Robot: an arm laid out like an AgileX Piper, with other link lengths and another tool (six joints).
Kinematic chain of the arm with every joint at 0, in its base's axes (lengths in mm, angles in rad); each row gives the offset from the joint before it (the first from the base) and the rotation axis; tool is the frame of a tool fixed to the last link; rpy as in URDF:
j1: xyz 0 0 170.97 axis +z
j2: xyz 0 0 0 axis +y
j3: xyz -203.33 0 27.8 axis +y
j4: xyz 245.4 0 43.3 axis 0.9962 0 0.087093
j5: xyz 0 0 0 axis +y
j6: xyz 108.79 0 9.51 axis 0.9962 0 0.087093
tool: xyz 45.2 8 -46.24 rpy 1.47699 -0.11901 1.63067
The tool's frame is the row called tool.
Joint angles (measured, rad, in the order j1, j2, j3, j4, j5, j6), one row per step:
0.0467, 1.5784, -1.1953, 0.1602, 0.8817, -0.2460
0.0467, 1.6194, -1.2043, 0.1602, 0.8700, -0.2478
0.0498, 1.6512, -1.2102, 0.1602, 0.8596, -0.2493
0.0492, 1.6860, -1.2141, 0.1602, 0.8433, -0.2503
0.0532, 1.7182, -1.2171, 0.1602, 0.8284, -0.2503
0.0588, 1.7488, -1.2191, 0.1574, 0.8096, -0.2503
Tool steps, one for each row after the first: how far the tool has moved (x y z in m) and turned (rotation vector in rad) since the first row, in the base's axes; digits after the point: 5 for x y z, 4 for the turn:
0.00336, -0.00004, -0.00937, -0.0022, 0.0201, -0.0001
0.00561, 0.00079, -0.01704, -0.0041, 0.0355, 0.0028
0.00816, 0.00053, -0.02618, -0.0060, 0.0501, 0.0007
0.00993, 0.00165, -0.03490, -0.0077, 0.0646, 0.0025
0.01184, 0.00282, -0.04354, -0.0122, 0.0744, 0.0065

